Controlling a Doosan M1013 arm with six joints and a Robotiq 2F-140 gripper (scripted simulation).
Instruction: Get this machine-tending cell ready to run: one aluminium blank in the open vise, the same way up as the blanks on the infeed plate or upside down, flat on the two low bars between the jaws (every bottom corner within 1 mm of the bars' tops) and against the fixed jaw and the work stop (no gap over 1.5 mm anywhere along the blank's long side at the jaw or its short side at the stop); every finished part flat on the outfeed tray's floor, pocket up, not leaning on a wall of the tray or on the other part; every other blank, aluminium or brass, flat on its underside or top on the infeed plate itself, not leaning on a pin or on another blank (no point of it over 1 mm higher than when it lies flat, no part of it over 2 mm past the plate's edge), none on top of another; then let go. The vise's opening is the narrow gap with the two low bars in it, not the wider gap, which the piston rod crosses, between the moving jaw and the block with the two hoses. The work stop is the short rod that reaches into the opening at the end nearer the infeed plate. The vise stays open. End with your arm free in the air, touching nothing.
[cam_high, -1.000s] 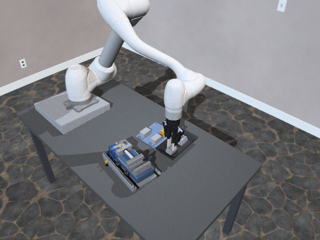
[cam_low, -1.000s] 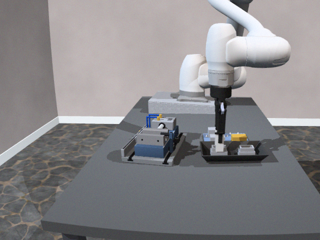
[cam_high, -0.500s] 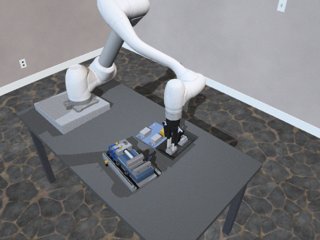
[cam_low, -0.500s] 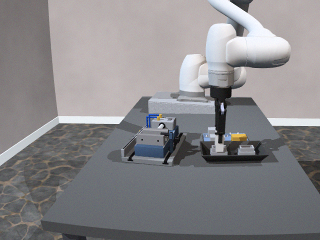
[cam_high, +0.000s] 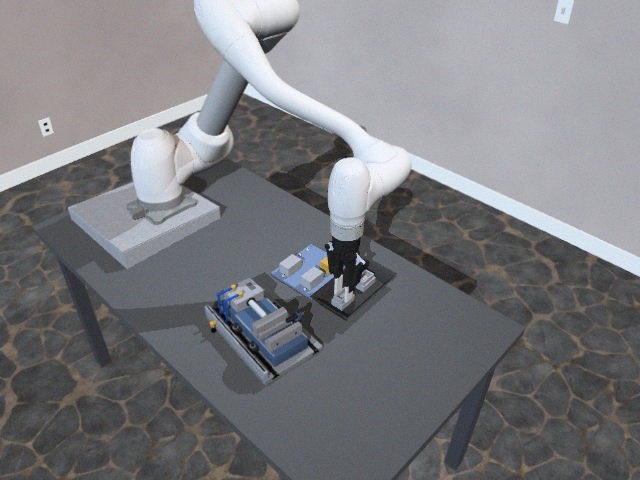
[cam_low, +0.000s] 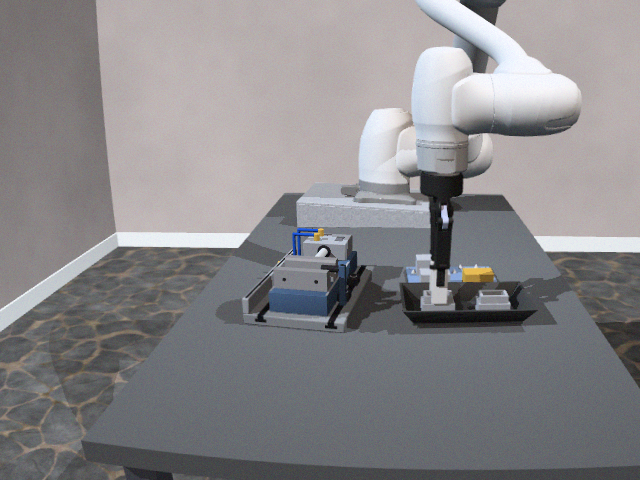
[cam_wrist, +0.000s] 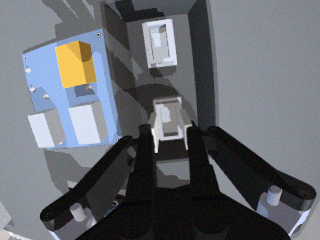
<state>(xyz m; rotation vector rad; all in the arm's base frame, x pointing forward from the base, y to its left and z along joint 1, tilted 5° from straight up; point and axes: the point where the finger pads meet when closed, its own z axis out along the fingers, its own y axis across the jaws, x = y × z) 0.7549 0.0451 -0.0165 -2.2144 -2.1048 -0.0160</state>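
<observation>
The aluminium blank lies 220 mm behind my hand, 20 mm to the left of it and 40 mm below it. From my hand the other things lie so: brass blank (120 mm behind, 100 mm to the left, 40 mm below); blue infeed plate (170 mm behind, 60 mm to the left, 70 mm below).
</observation>
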